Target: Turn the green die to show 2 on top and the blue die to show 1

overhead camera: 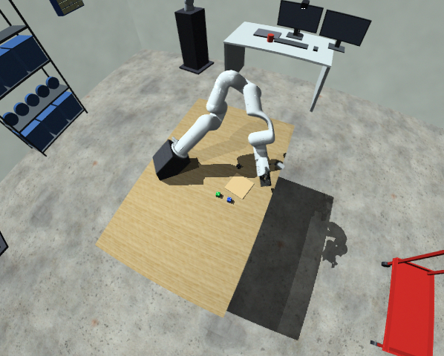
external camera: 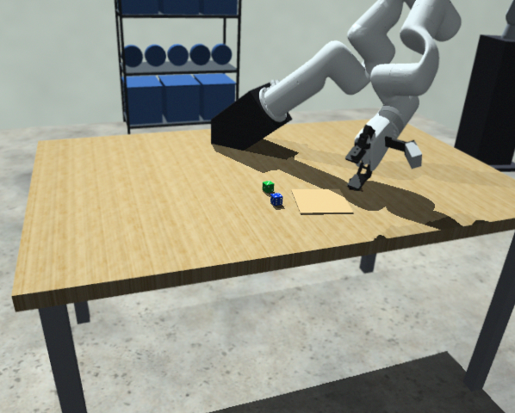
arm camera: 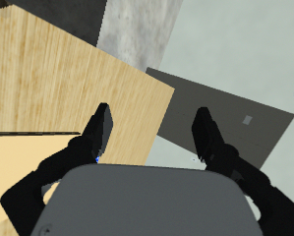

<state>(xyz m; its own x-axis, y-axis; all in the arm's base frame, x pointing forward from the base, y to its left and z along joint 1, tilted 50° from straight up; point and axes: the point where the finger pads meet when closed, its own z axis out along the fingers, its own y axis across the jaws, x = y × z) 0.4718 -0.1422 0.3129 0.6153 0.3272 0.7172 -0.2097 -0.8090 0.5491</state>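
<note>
Right now the blue die is 15 cm behind my hand, 14 cm to the right of it and 14 cm below it. Round my hand: black die: 24 cm behind, 14 cm below, 10 cm to the left; tan mat: 16 cm behind, 15 cm below, 2 cm to the right; green die: 23 cm behind, 15 cm to the right, 14 cm below.
</note>
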